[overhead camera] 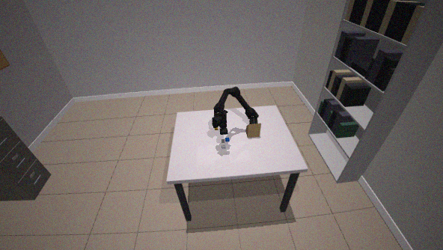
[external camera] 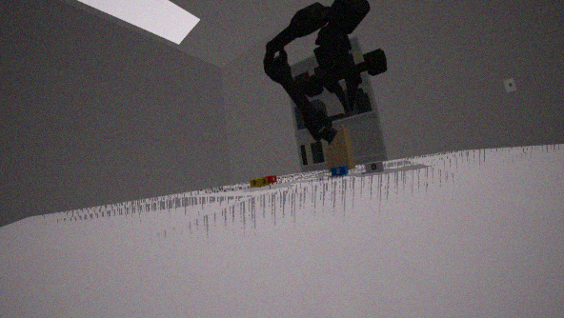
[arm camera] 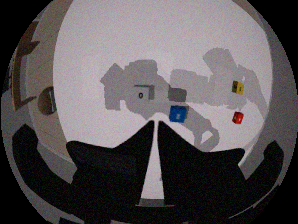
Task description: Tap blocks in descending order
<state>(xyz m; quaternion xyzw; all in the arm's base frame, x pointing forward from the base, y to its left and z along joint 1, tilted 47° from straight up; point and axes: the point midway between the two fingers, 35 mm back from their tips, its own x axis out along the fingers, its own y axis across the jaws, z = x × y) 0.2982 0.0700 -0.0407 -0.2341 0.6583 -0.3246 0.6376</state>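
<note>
Right now the grey-white block is 12 cm below my gripper tip and 3 cm to the left of it. Round my gripper tip: yellow block 23 cm to the right, 12 cm below, 3 cm ahead; then blue block 12 cm below, 5 cm to the right, 4 cm behind; then red block 26 cm to the right, 12 cm below, 6 cm behind.
</note>
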